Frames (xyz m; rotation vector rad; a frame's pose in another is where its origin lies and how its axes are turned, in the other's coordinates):
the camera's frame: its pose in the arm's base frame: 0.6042 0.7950 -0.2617 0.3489 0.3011 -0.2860
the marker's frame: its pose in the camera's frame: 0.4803 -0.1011 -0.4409 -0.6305 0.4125 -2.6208
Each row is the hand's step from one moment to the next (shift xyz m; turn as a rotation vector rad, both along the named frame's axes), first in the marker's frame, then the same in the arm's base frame.
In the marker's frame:
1: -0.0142 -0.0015 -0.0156 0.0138 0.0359 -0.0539
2: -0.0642 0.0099 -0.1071 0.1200 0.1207 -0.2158
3: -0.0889 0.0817 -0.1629 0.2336 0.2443 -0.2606
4: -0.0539 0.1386 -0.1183 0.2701 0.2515 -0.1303
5: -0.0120 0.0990 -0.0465 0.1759 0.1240 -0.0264
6: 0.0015 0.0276 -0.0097 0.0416 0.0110 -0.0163
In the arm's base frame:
1: 0.0024 0.0155 -0.0142 -0.0456 0.0012 -0.0480
2: -0.0122 0.0800 -0.0956 -0.2329 -0.0023 -0.1459
3: -0.0307 0.0707 -0.1876 -0.3602 -0.1058 -0.2030
4: -0.0370 -0.0094 -0.1862 -0.3134 -0.2017 -0.1195
5: -0.0253 -0.0389 -0.0997 -0.1666 -0.1375 -0.0182
6: -0.0090 -0.0146 -0.0238 -0.0439 -0.0134 0.0029

